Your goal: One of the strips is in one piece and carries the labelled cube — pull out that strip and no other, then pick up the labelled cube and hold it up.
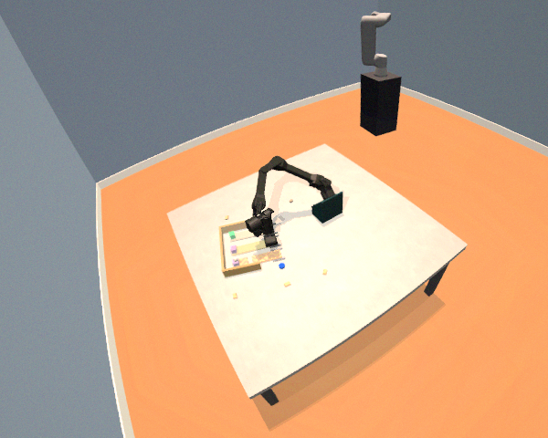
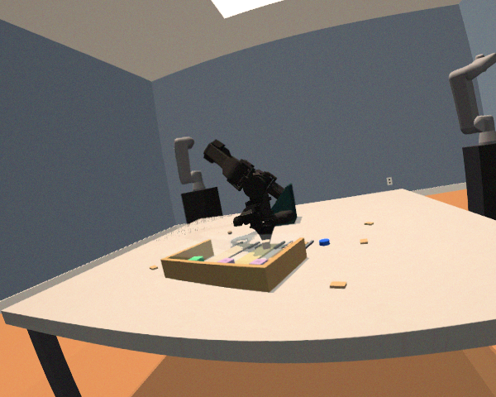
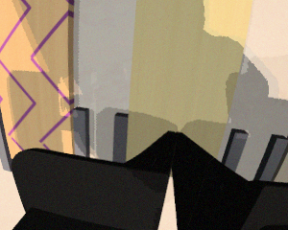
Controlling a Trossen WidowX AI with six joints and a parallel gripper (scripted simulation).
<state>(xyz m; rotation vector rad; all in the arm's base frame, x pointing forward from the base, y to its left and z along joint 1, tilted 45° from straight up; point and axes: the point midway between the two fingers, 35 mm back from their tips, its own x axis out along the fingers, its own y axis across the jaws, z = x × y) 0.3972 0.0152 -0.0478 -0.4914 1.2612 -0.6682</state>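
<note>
Now: the pale yellow strip 90 mm ahead of my gripper tip and 20 mm to the right of it. Also, from my gripper tip: blue disc: 170 mm to the left, 10 mm ahead.
</note>
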